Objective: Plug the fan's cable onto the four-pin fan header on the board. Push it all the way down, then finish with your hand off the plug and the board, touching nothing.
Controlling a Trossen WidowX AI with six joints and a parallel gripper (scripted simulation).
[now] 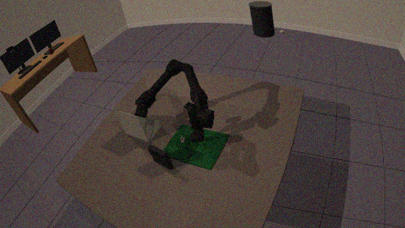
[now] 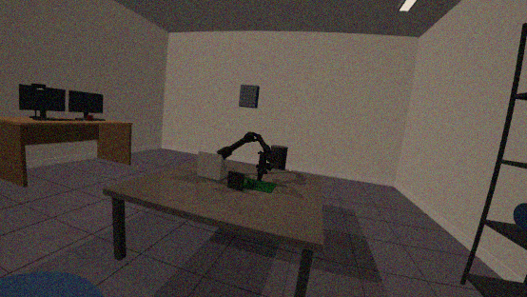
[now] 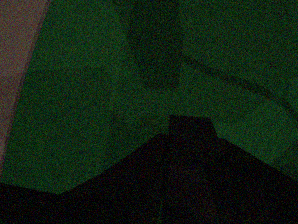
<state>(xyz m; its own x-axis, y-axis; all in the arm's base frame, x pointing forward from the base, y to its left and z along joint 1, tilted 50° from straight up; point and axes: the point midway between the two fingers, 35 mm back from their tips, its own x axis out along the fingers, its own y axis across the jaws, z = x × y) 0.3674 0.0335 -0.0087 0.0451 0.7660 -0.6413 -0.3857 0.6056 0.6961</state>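
My gripper tip is 5 cm above the green board, 3 cm to the left of it and 3 cm past it. From my gripper tip the other things lie so: dark fan 19 cm to the right, 13 cm behind, 2 cm above; dark fan plug 1 cm behind, 1 cm above.
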